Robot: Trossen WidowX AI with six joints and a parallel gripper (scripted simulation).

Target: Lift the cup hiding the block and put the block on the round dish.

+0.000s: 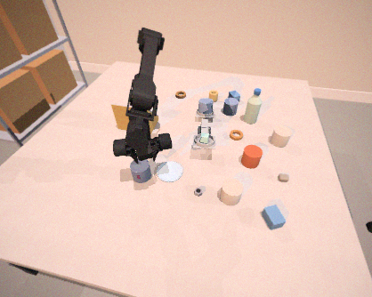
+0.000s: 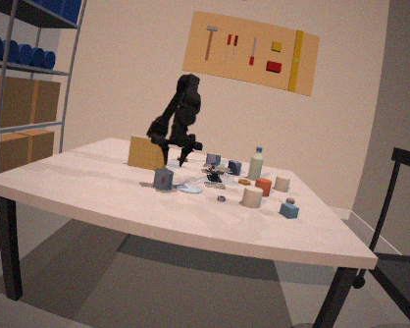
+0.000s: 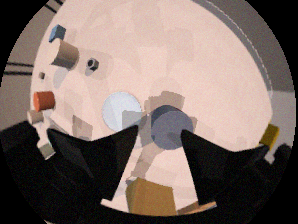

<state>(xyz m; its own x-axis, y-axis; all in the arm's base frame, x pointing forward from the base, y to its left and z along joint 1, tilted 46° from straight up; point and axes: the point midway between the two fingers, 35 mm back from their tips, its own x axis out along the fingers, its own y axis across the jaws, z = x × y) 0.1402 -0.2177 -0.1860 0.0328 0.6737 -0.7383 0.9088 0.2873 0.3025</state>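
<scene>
The teal block lies 190 mm ahead of my gripper tip and 170 mm to the left of it. From my gripper tip the other things lie so: round pale dish: 90 mm below, 70 mm ahead, 40 mm to the left; orange-red cylinder: 400 mm ahead, 160 mm to the left, 50 mm below; nut: 200 mm ahead, 80 mm below, 30 mm to the right.
</scene>
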